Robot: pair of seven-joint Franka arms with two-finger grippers.
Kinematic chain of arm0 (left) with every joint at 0, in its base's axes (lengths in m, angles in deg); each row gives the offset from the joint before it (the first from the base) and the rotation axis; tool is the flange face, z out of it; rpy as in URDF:
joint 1: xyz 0 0 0.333 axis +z
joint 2: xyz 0 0 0 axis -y
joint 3: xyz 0 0 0.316 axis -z
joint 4: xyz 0.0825 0 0 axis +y
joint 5: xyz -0.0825 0 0.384 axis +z
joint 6: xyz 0 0 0 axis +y
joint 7: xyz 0.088 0 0 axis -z
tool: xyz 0 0 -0.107 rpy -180 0 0
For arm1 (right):
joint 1: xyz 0 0 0.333 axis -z
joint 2: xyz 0 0 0 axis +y
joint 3: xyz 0 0 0.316 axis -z
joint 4: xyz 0.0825 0 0 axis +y
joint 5: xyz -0.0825 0 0.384 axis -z
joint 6: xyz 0 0 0 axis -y
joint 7: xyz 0.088 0 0 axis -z
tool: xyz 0 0 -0.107 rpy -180 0 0
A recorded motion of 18 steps. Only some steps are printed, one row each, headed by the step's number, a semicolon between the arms.
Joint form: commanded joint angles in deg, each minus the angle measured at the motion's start. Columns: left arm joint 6, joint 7, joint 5, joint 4, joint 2, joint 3, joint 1; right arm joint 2, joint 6, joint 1, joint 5, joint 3, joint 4, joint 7.
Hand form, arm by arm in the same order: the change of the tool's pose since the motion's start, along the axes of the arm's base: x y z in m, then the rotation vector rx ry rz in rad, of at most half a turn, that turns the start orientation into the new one. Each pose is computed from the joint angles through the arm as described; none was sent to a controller.
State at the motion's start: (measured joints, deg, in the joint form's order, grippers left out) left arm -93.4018 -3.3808 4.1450 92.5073 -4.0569 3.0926 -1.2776; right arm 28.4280 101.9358 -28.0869 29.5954 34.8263 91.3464 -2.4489
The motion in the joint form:
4: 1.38 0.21 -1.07 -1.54 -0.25 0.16 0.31; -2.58 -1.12 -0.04 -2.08 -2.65 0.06 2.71
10: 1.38 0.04 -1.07 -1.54 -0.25 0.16 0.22; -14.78 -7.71 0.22 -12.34 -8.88 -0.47 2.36
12: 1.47 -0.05 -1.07 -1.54 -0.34 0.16 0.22; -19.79 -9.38 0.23 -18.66 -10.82 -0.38 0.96
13: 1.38 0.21 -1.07 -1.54 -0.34 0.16 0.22; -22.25 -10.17 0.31 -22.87 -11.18 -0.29 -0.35
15: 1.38 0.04 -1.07 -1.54 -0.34 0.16 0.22; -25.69 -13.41 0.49 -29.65 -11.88 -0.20 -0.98
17: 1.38 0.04 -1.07 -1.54 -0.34 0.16 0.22; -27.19 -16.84 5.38 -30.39 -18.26 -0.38 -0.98
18: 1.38 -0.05 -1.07 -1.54 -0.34 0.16 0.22; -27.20 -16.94 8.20 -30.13 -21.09 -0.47 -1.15
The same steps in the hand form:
4: 0.0002 -0.0001 0.0081 -0.0189 0.0032 0.0024; -0.0029 0.0256 0.0140 0.0597 -0.0507 -0.0196
10: 0.0001 -0.0010 0.0081 -0.0187 0.0030 0.0038; -0.0372 0.0806 0.1098 0.3486 -0.1339 -0.0348
12: 0.0003 -0.0010 0.0071 -0.0185 0.0060 0.0055; -0.0569 0.1011 0.1495 0.5052 -0.1594 -0.0142
13: 0.0005 -0.0010 0.0072 -0.0189 0.0047 0.0009; -0.0677 0.1064 0.1690 0.6002 -0.1683 -0.0045
15: 0.0005 -0.0010 0.0072 -0.0187 0.0046 0.0038; -0.0885 0.1161 0.1942 0.7423 -0.1531 -0.0170
17: 0.0005 -0.0010 0.0072 -0.0187 0.0046 0.0038; -0.1026 0.1275 0.2041 0.7655 -0.1097 -0.0081
18: 0.0005 -0.0010 0.0072 -0.0186 0.0045 0.0054; -0.1026 0.1268 0.2046 0.7625 -0.1085 -0.0048

